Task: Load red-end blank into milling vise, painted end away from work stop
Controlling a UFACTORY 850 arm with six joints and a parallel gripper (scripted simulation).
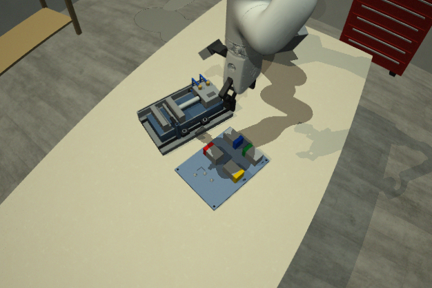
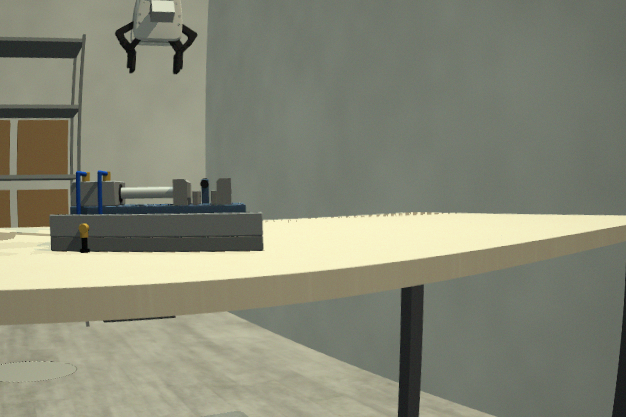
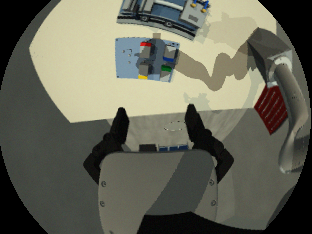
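My hand is 29 cm above the red-ended blank, 6 cm to the left of it and 3 cm short of it. The rest, counted from my hand: yellow-ended blank 29 cm below, 5 cm ahead, 3 cm to the left; blue-ended blank 29 cm below, 6 cm behind, 3 cm to the right; green-ended blank 29 cm below, 6 cm to the left, 3 cm behind.
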